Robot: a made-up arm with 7 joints.
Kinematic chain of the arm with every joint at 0, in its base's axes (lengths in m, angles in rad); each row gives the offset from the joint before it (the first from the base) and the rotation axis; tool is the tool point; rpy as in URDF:
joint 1: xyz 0 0 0.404 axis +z
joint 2: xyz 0 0 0 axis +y
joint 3: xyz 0 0 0.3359 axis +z
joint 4: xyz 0.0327 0 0 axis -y
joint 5: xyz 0.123 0 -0.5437 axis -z
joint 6: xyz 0 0 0 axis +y
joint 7: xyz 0.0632 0 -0.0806 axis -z
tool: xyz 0 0 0 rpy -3.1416 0 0
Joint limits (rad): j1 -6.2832..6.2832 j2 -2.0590..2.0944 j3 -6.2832..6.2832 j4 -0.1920..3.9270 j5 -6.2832..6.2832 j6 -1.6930..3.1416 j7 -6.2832..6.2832
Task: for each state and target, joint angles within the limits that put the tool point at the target. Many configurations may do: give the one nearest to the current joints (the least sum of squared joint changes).
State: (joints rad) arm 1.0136 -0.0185 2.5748 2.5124 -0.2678 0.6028 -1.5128
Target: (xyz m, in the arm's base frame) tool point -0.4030 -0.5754 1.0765
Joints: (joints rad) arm 1.1904 -0.4237 2.7036 2.3848 -0.2700 0.6022 -1.5128
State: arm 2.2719 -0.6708 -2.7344 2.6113 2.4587 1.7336 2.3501
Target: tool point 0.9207 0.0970 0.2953
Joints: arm 2.9639 -1.2906 -2.6346 2.1580 2.4149 1.6216 2.3501
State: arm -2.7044 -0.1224 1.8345 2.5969 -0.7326 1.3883 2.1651
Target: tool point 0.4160 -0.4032 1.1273
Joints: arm -3.0129 -0.3490 1.8534 2.2726 -0.7312 1.2589 2.1651
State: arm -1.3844 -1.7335 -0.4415 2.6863 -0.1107 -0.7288 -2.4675
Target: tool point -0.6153 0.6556 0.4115
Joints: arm -0.9535 -1.8034 -0.5537 2.3573 -0.0777 -1.0929 -2.4675
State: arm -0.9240 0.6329 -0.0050 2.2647 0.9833 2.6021 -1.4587
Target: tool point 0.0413 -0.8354 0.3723
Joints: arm -1.4918 1.0970 -0.2710 2.2628 0.9995 2.3209 -1.4587
